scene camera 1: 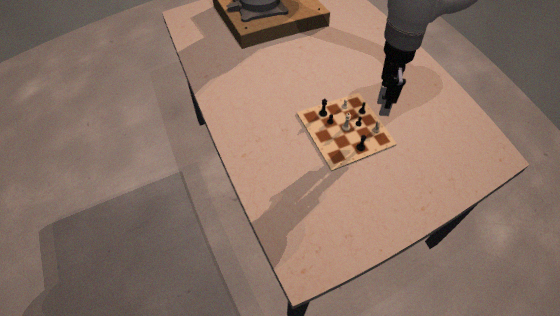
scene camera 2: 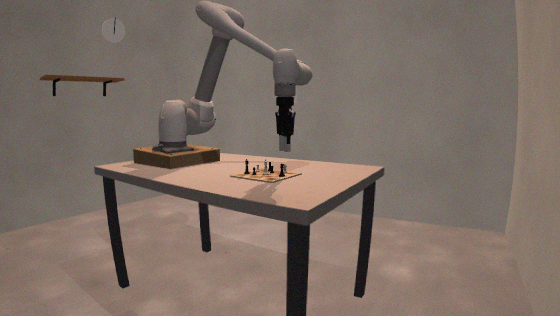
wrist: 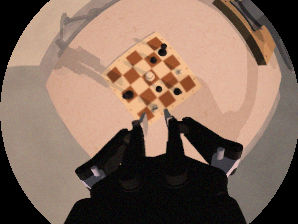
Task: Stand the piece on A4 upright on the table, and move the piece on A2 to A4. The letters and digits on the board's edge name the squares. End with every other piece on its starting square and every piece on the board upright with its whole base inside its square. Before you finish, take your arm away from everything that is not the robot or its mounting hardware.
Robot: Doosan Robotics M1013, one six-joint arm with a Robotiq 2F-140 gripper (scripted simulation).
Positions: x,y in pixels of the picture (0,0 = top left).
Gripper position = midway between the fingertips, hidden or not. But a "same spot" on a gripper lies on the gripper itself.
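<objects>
You'd see my gripper in scene camera 1 (pixel 382 108), and it shows in the wrist view and in scene camera 2 too. On my gripper, (wrist: pixel 219 152) and (scene camera 2: pixel 277 114) are one and the same spot.
</objects>
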